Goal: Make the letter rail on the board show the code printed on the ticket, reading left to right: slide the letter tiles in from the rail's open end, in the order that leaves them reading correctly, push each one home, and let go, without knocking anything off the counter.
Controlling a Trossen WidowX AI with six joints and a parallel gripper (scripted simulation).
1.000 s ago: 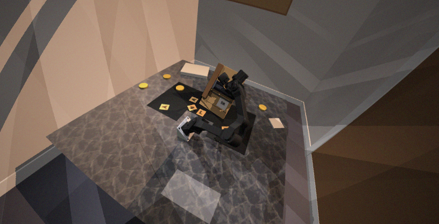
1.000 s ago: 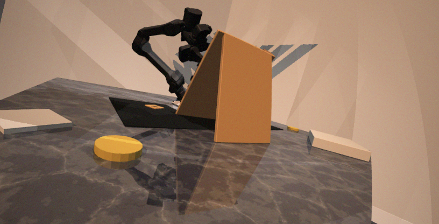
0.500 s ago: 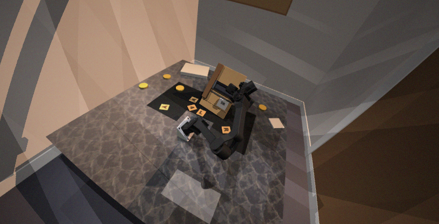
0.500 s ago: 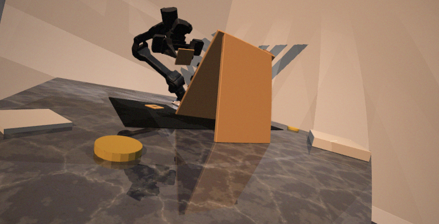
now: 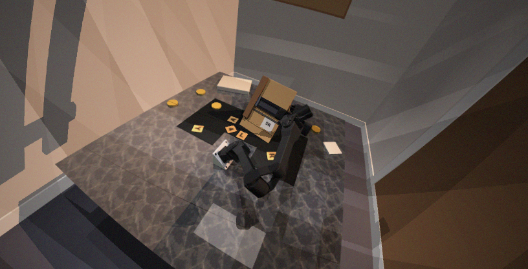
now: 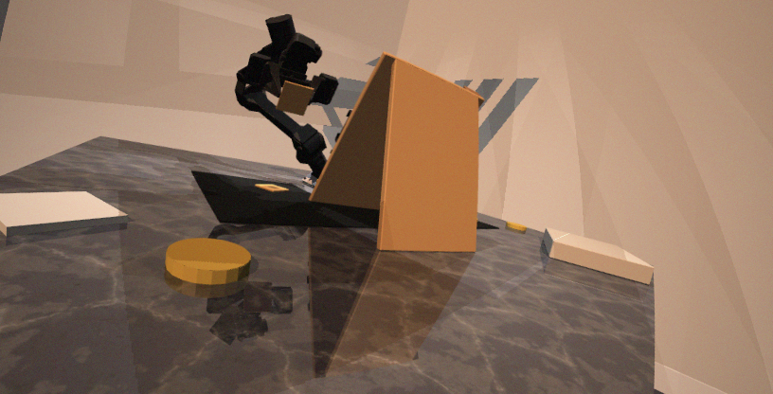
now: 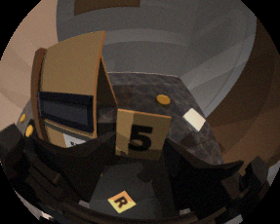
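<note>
Right now my gripper tip is 1 cm short of the white ticket, 15 cm to the right of it and 11 cm above it. The rest, counted from my gripper tip: black mat: 10 cm behind, 26 cm to the left, 20 cm below; then pale flat box: 36 cm ahead, 65 cm to the left, 18 cm below; then pale card: 16 cm ahead, 29 cm to the right, 19 cm below.
</note>
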